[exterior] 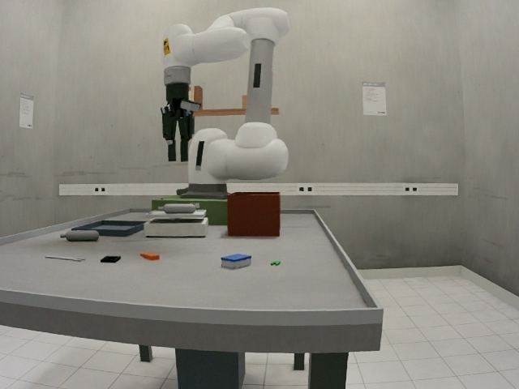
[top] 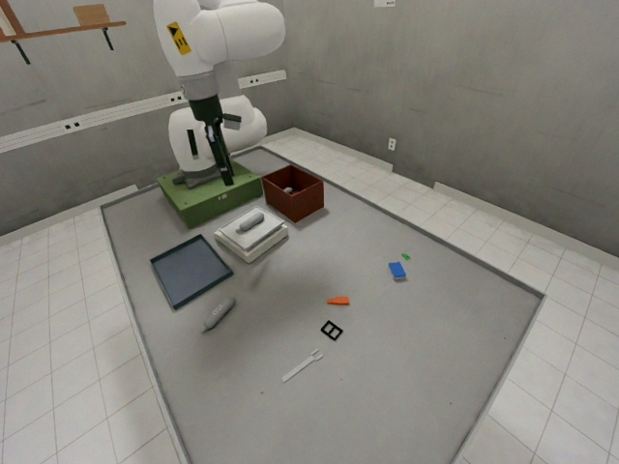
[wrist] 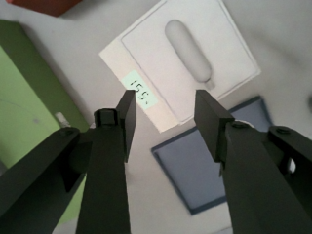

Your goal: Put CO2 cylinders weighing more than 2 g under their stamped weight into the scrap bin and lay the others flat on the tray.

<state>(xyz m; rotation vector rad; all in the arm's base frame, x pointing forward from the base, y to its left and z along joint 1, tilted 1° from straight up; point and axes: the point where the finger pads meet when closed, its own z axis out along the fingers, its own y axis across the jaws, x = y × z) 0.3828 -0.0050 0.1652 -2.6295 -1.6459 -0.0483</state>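
The scale plate is 20 cm below my hand, 6 cm ahead of it and 1 cm to the left of it. The rest, counted from my hand: grey CO2 cylinder (24 cm below, 21 cm to the left, 10 cm behind); then white scale (22 cm below, 5 cm ahead, 1 cm to the left); then red-brown scrap bin (24 cm to the left, 22 cm below, 3 cm behind).
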